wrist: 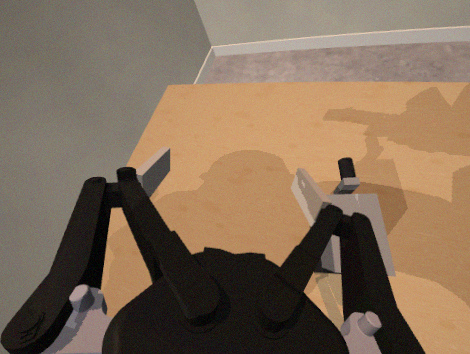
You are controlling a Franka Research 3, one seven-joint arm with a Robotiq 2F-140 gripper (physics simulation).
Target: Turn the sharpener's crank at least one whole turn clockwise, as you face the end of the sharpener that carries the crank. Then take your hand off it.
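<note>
The sharpener (369, 215) is a light grey box at the right of the wrist view, partly hidden behind my right finger's linkage. Its crank (348, 185) is a short grey arm with a black knob (346, 169), at the sharpener's far end as seen here. My gripper (233, 169) is wide open, with nothing between its fingers. The right fingertip pad appears just left of the crank in the view; the knob lies outside the fingers. I cannot tell how far the fingertip is from the crank in depth, and I see no clear contact.
The wooden table (240, 120) carries shadows of the arm and gripper. Its left edge runs down behind my left finger, and its far edge crosses the upper view. Beyond are a mottled floor (300, 65), a pale skirting board (350, 37) and grey walls.
</note>
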